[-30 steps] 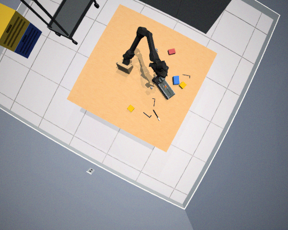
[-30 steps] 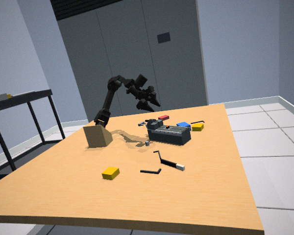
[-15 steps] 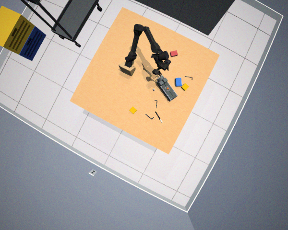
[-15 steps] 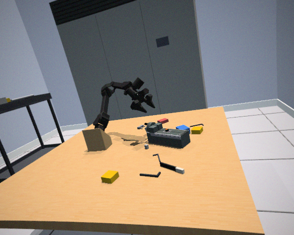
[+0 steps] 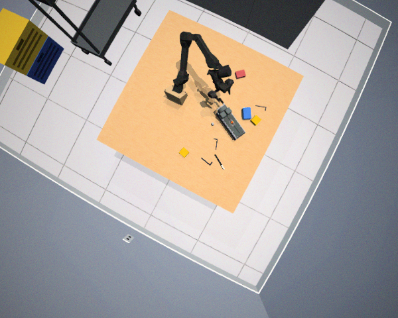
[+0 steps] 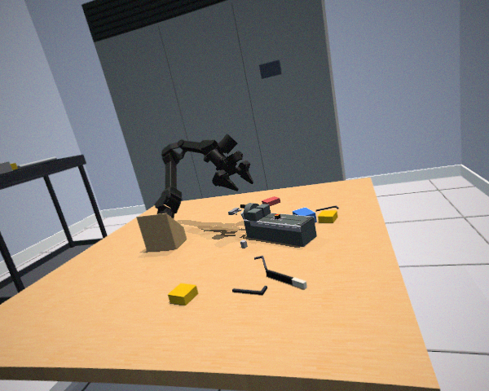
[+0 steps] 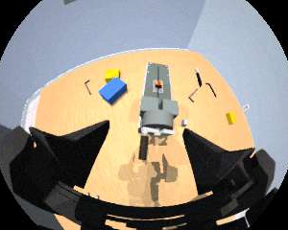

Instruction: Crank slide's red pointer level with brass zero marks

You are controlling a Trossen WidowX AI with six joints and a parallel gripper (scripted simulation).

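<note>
My gripper tip is now 20 mm past the dark crank handle, 10 mm to the right of it and 80 mm above it. Round my gripper tip: small grey cube (10 mm behind, 160 mm to the right, 170 mm below); then blue block (210 mm ahead, 20 mm to the left, 160 mm below); then red pointer (120 mm ahead, 110 mm to the right, 100 mm below).
</note>
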